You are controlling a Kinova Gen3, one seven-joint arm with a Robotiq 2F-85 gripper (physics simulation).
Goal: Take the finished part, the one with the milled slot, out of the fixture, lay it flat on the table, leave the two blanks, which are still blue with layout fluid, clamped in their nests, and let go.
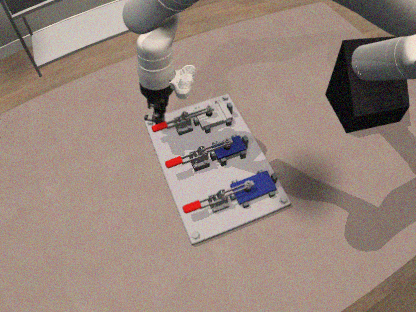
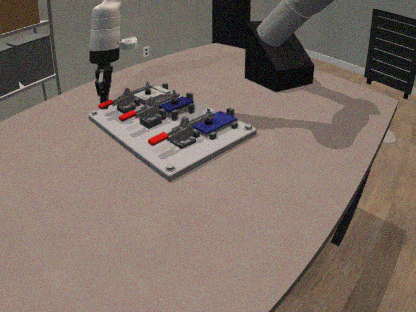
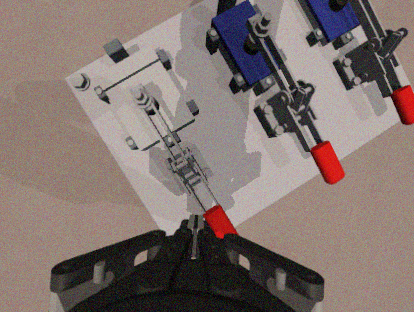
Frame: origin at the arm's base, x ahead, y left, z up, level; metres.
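Seen in the pictures: gripper, fingertip midpoint: (image 1: 160, 124) (image 2: 104, 108) (image 3: 196, 224); arm's base, link origin: (image 1: 366, 63) (image 2: 269, 35).
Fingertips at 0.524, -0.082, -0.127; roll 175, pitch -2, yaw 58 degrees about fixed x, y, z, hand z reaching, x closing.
Offsets run from my fingertips to a thing's middle, as dx, dy, dz. "spot": to the spot under its first point.
The finished part @[-0.132, +0.017, -0.003] (image 1: 216, 120) (image 3: 125, 116) is pale grey and sits in the end nest of the white fixture plate (image 1: 235, 217) (image 2: 195, 156) (image 3: 280, 185), under a lowered toggle clamp; its slot is hard to make out. Two blue blanks, the middle one @[-0.132, +0.127, +0.000] (image 1: 231, 149) (image 2: 177, 104) (image 3: 235, 37) and the far-end one @[-0.147, +0.236, -0.005] (image 1: 261, 187) (image 2: 218, 121) (image 3: 331, 19), sit clamped in their nests. My gripper (image 1: 159, 120) (image 2: 103, 102) (image 3: 196, 224) is shut and empty, pointing down low beside the red handle @[spot: +0.006, +0.029, +0.025] (image 1: 159, 127) (image 2: 105, 104) (image 3: 220, 221) of the finished part's clamp. Contact is unclear.
The other two clamps' red handles, the middle one @[spot: -0.001, +0.137, +0.030] (image 1: 174, 162) (image 2: 128, 115) (image 3: 328, 162) and the far-end one @[spot: -0.007, +0.244, +0.020] (image 1: 192, 206) (image 2: 158, 138) (image 3: 404, 106), lie low on the same side. The black robot base (image 1: 370, 97) (image 2: 280, 67) stands beyond the nest side of the plate.
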